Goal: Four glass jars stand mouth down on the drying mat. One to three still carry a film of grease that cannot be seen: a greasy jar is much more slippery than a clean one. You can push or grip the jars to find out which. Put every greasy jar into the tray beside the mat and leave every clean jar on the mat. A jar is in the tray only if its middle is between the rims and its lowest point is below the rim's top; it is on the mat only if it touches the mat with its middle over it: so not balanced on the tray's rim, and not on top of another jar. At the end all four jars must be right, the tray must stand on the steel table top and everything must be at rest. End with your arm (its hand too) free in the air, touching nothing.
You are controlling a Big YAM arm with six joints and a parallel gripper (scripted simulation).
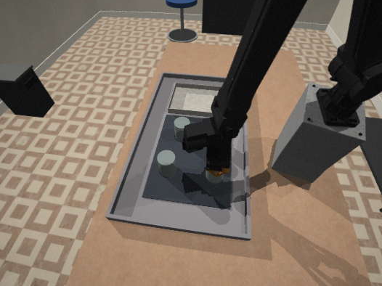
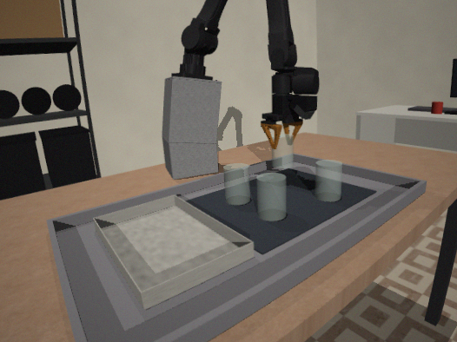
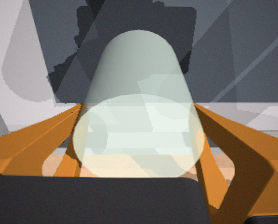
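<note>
The pale tray is 80 mm ahead of my hand, 430 mm to the right of it and 100 mm below it. Round my hand: dark drying mat (90 mm ahead, 110 mm to the right, 110 mm below); rimmed steel table top (100 mm ahead, 220 mm to the right, 110 mm below).
</note>
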